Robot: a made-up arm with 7 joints. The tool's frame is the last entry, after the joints.
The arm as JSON. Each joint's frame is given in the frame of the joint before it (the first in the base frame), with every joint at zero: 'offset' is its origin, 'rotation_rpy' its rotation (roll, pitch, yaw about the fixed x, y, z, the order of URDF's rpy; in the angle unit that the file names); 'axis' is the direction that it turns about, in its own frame. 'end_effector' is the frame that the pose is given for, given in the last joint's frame.
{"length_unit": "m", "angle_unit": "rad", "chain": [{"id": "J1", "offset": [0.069, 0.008, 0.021], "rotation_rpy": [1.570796, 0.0, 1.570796], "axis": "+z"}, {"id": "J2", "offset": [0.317, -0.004, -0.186], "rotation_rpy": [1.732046, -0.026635, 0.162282], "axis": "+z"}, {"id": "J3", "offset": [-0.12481, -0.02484, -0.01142], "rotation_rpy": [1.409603, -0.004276, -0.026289], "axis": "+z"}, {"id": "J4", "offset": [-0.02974, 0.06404, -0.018], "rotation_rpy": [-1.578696, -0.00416, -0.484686], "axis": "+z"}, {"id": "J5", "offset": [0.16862, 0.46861, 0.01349], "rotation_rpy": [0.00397, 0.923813, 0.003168], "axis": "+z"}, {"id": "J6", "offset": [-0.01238, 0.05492, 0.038], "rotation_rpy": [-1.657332, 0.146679, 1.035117], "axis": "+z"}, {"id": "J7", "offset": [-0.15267, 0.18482, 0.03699], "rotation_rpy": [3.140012, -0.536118, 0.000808], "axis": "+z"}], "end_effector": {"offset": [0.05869, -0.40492, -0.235], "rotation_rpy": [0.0, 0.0, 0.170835]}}
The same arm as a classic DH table. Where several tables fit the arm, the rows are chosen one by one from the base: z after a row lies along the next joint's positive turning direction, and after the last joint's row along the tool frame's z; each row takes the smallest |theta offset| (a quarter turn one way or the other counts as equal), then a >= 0, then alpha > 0; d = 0 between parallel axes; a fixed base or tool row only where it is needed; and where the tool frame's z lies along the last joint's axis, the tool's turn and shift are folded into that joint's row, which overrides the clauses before.
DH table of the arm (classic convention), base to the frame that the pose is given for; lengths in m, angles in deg. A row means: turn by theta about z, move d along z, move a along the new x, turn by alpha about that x. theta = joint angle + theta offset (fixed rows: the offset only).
base (fixed): theta_offset 90, d 0.021, a 0.008, alpha 90
J1: theta_offset 9.55, d -0.1078, a 0.3119, alpha 99.24
J2: theta_offset 0, d 0.0413, a -0.1241, alpha 80.76
J3: theta_offset -27.52, d 0.0109, a -0.0562, alpha -90.45
J4: theta_offset 89.66, d -0.0704, a 0.4689, alpha 52.93
J5: theta_offset -29.79, d 0.2515, a 0.0414, alpha -94.9
J6: theta_offset -81.7, d -0.1824, a -0.1845, alpha -149.28
J7: theta_offset 8.09, d 0, a -0.4092, alpha 0
tool (fixed): theta_offset -88.46, d -0.5347, a 0, alpha 0

